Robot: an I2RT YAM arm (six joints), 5 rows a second.
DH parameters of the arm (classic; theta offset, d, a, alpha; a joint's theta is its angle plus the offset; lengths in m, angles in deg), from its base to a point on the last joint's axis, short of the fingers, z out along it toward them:
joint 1: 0 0.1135 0.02 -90
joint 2: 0 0 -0.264 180
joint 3: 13.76 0 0.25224 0
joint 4: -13.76 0 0.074 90
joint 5: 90 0 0 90
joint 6: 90 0.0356 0 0
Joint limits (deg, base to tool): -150..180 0..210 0..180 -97..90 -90..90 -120..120
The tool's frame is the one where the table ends.
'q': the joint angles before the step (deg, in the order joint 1, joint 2, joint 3, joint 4, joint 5, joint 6). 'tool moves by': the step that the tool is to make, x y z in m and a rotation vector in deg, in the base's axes. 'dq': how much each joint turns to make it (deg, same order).
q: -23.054 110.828 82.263 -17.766 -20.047 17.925
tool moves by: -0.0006 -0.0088 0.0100 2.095 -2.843 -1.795
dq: -1.233 -0.462 0.790 1.492 -1.765 2.743
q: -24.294 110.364 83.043 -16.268 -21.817 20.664
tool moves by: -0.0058 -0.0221 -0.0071 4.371 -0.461 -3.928
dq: -3.113 1.258 -0.012 1.286 -2.259 3.863
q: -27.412 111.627 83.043 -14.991 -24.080 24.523
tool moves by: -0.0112 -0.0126 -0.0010 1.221 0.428 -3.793
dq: -2.111 -0.861 -1.355 0.324 0.617 1.956
